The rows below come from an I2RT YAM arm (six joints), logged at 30 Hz.
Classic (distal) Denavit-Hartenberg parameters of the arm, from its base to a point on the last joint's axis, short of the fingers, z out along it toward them. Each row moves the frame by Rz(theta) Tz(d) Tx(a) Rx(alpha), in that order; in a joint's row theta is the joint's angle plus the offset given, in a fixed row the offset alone. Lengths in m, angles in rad.
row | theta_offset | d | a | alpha
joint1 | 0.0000 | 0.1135 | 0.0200 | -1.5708
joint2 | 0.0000 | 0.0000 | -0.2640 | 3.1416
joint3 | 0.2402 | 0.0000 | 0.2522 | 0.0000
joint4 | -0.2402 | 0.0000 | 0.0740 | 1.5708
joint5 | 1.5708 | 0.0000 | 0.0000 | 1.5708
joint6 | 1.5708 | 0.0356 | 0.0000 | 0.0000
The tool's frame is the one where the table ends.
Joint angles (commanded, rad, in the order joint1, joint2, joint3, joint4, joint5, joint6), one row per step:
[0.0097, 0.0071, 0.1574, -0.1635, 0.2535, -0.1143]
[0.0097, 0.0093, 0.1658, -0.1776, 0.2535, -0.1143]
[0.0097, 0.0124, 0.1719, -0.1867, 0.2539, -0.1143]
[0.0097, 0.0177, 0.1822, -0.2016, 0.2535, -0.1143]
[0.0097, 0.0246, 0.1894, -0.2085, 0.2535, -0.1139]
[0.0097, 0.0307, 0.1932, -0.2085, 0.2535, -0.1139]
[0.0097, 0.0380, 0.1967, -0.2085, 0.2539, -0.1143]
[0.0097, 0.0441, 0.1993, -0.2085, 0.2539, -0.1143]
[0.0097, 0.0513, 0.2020, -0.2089, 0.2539, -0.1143]
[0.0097, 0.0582, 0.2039, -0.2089, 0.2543, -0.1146]
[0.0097, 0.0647, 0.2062, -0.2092, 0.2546, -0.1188]
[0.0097, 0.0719, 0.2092, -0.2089, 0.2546, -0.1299]
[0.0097, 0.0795, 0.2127, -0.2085, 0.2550, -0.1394]
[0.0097, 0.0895, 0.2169, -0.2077, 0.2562, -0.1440]
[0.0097, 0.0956, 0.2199, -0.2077, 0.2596, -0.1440]
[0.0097, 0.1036, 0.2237, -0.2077, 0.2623, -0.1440]
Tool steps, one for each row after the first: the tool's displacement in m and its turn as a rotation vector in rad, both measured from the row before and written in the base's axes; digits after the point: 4 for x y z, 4 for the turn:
[-0.0006, 0.0000, 0.0012, -0.0001, 0.0079, 0.0000]
[-0.0003, 0.0000, 0.0009, -0.0001, 0.0061, -0.0004]
[-0.0005, 0.0000, 0.0015, -0.0001, 0.0099, 0.0004]
[0.0000, 0.0000, 0.0012, 0.0003, 0.0065, 0.0000]
[0.0003, 0.0000, 0.0008, 0.0000, 0.0023, 0.0000]
[0.0004, 0.0000, 0.0006, -0.0004, 0.0039, -0.0004]
[0.0004, 0.0000, 0.0004, 0.0000, 0.0035, 0.0000]
[0.0005, 0.0000, 0.0003, 0.0000, 0.0049, 0.0000]
[0.0005, 0.0000, 0.0001, -0.0004, 0.0051, -0.0004]
[0.0005, 0.0000, 0.0002, -0.0041, 0.0055, 0.0000]
[0.0005, 0.0000, 0.0005, -0.0108, 0.0066, 0.0007]
[0.0005, 0.0000, 0.0006, -0.0093, 0.0060, 0.0003]
[0.0007, 0.0000, 0.0007, -0.0046, 0.0061, -0.0009]
[0.0004, -0.0001, 0.0005, -0.0003, 0.0031, -0.0034]
[0.0005, -0.0001, 0.0007, -0.0003, 0.0042, -0.0027]

